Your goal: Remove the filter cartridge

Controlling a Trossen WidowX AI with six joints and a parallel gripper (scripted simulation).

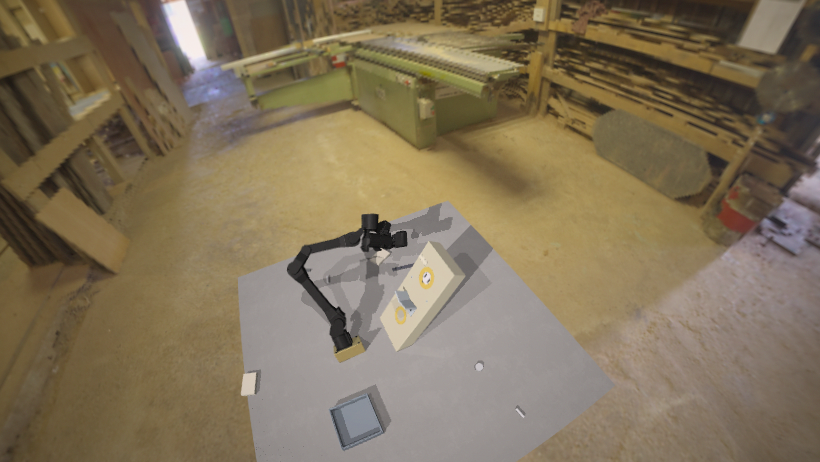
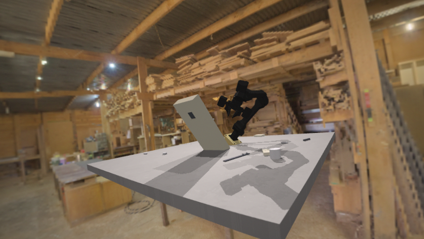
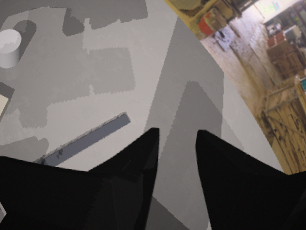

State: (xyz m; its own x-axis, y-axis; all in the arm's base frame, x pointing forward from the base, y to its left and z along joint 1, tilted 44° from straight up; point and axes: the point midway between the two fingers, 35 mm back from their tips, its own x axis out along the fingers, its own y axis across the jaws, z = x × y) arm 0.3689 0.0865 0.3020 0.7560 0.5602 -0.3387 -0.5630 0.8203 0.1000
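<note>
The round grey filter cartridge lies 27 cm to the right of my gripper tip and 6 cm above it. From my gripper tip the other things lie so: beige service panel (27 cm to the right, 5 cm behind, 2 cm below); then grey bracket (27 cm to the right, 10 cm behind, 3 cm below); then grey tray (56 cm to the right, 44 cm behind, 19 cm below).
</note>
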